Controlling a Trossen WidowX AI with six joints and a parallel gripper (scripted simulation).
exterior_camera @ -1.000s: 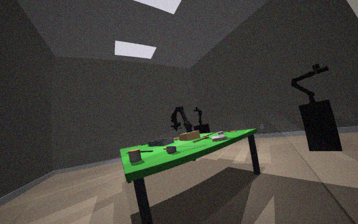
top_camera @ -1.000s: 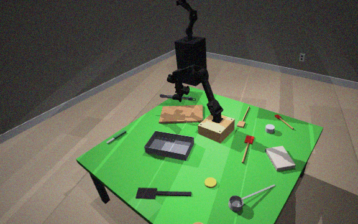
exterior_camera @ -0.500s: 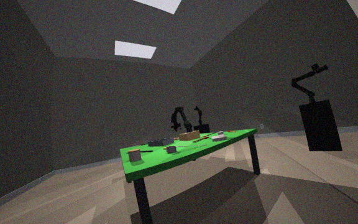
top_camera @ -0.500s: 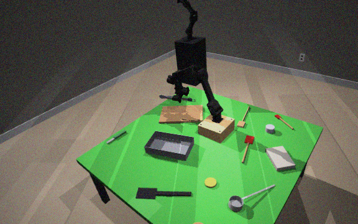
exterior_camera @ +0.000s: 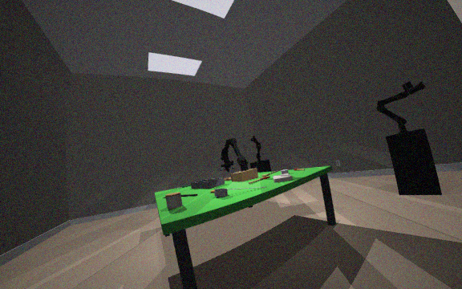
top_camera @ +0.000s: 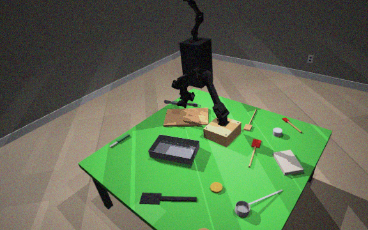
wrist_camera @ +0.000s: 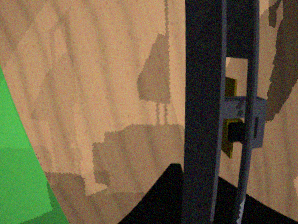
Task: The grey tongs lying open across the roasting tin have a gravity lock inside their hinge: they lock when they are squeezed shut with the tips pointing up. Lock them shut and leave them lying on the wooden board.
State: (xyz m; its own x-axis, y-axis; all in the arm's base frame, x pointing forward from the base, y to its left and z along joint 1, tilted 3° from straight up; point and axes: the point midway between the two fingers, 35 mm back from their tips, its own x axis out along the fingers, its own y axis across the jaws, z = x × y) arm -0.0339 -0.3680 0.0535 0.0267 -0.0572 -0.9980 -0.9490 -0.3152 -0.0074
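The wooden board lies 80 mm below my gripper tip. The rest, counted from my gripper tip: brown puck (590 mm to the left, 500 mm ahead, 80 mm below); red spatula (640 mm to the left, 100 mm ahead, 90 mm below); dark roasting tin (380 mm ahead, 190 mm to the left, 60 mm below).
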